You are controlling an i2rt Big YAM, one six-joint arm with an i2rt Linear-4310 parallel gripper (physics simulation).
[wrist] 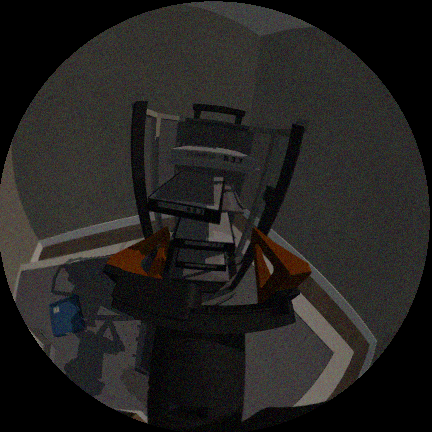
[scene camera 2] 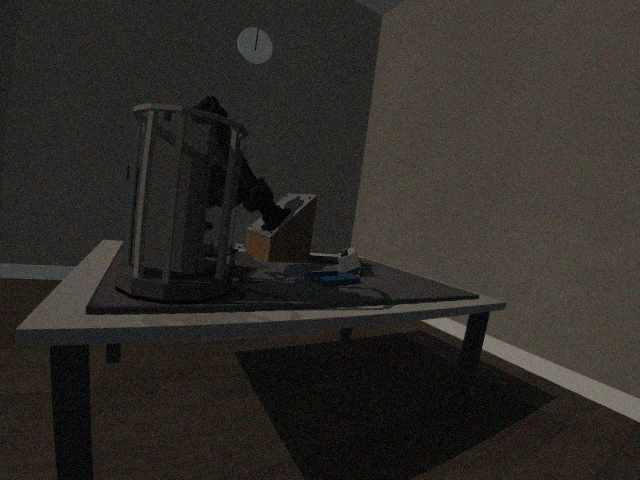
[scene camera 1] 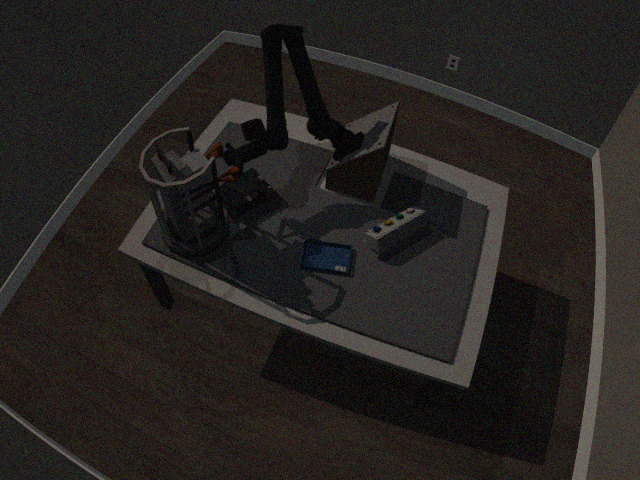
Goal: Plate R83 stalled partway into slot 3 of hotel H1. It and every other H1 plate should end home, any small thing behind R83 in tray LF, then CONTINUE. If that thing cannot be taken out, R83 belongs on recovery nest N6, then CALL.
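Where they show: gripper, fingertip midpoint: [wrist: 209, 231] [scene camera 1: 208, 170]; arm's base, origin of the base link: [scene camera 2: 277, 220] [scene camera 1: 349, 147].
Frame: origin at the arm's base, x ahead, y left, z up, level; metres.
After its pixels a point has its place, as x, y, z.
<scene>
Hotel H1 [scene camera 1: 178, 182] @[0.467, -0.414, 0.219] [scene camera 2: 175, 291] @[0.487, -0.496, -0.127] [wrist: 138, 165] @[0.349, -0.355, 0.141] is the tall cage-like rack at the table's left end. In the wrist view, a dark plate [wrist: 187, 190] @[0.339, -0.410, 0.105] juts out towards me beyond the others, slightly skewed; its label is too dim to read. Above it sits a plate [wrist: 212, 156] @[0.301, -0.411, 0.153] whose label looks like R33 or R83. More plates [wrist: 202, 232] @[0.314, -0.421, 0.052] lie below. My gripper [scene camera 1: 215, 165] @[0.289, -0.410, 0.077] [wrist: 209, 231] @[0.289, -0.410, 0.077] is open and empty, facing the hotel's open side, apart from the plates. Any small thing behind the plates is hidden. A blue tray [scene camera 1: 328, 255] @[0.363, 0.010, -0.149] [scene camera 2: 330, 279] @[0.361, 0.009, -0.151] [wrist: 66, 315] lies mid-table, its name unreadable.
A sloped-top box [scene camera 1: 356, 178] @[0.086, 0.044, -0.062] [scene camera 2: 292, 240] @[0.085, 0.031, -0.066] stands near my forearm. A button box [scene camera 1: 395, 223] @[0.228, 0.205, -0.081] [scene camera 2: 349, 262] @[0.306, 0.140, -0.106] with coloured buttons stands to its right. A dark low fixture [scene camera 1: 253, 193] @[0.218, -0.289, -0.092] lies below the wrist, beside the hotel. Two dark uprights flank the hotel opening.
</scene>
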